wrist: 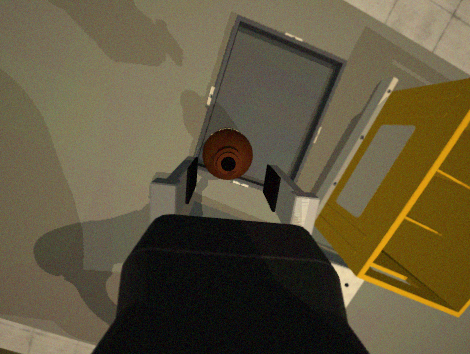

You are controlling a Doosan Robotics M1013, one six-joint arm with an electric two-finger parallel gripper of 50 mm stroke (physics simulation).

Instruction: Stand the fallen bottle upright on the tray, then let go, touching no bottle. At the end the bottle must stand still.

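Frame: origin at the arm's base, x left, y back, z up, level; millimetres.
Seen in the pictures: gripper, fingertip midpoint: (231, 175).
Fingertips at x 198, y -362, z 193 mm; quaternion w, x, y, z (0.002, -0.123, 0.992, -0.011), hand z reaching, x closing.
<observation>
Pixels of each thing's top centre, then the offset from my fingertips to it. "spot": a spot on its surface instead.
- brown bottle, top centre: (228, 164) dz -90, dx -2, dy +9 mm
- grey tray, surface spot: (280, 82) spot: dz -245, dx -50, dy -130 mm
- yellow box-like structure, surface spot: (430, 122) spot: dz -114, dx -228, dy -126 mm
- pale edge strip, surface spot: (362, 136) spot: dz -220, dx -218, dy -96 mm
The brown bottle (228, 151) stands upright at the near left corner of the grey tray (280, 82), seen from above with its dark round mouth toward the camera. Its base is hidden under its own body. My gripper (231, 175) is open and empty, above the bottle. The two dark finger pads stand wide apart, and the bottle's neck shows slightly beyond the fingertips, between their lines, with a gap on each side.
A yellow box-like structure (430, 122) with a grey window panel and a pale edge strip (362, 136) stands close on the right of the tray. Small white marks lie along the tray's sides. Pale floor tiles show past the table edge at the top right.
</observation>
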